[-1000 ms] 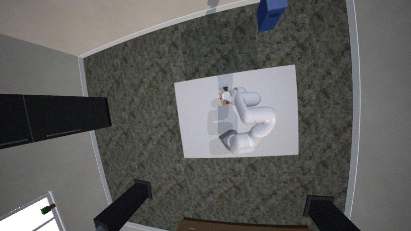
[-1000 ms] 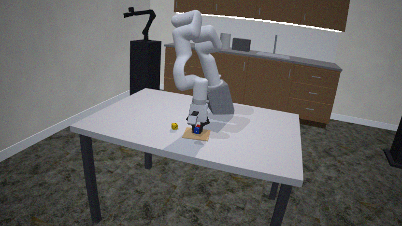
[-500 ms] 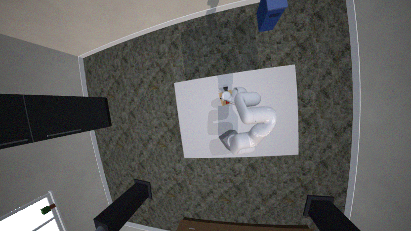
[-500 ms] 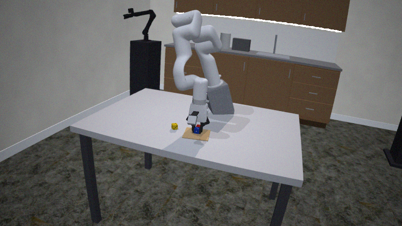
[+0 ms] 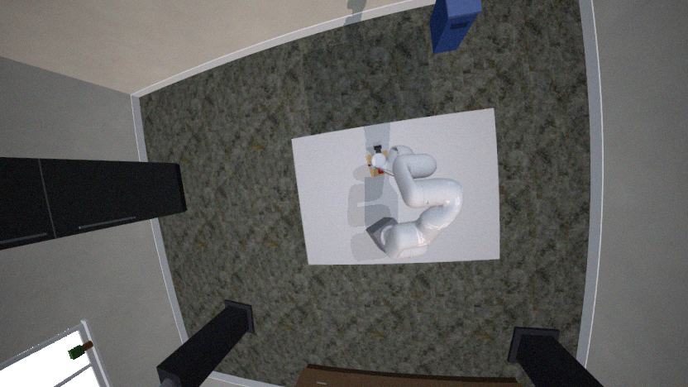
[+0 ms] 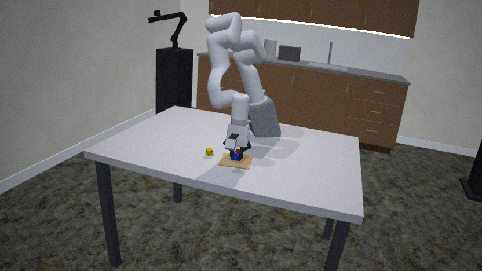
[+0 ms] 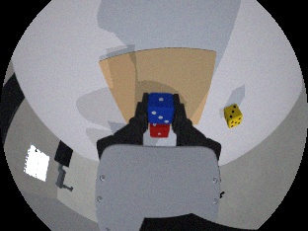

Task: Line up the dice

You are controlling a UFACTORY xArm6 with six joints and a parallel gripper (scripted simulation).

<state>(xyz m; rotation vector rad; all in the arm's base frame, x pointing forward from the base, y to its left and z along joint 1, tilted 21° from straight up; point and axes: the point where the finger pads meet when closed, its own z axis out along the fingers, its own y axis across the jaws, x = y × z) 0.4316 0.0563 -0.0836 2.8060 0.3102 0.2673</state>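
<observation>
My hand is 10 mm above the blue die. From my hand the other things lie so: red die: 40 mm behind, 10 mm to the right, 10 mm below; yellow die: 140 mm to the right, 10 mm below, 10 mm ahead; tan mat: 30 mm below.
</observation>
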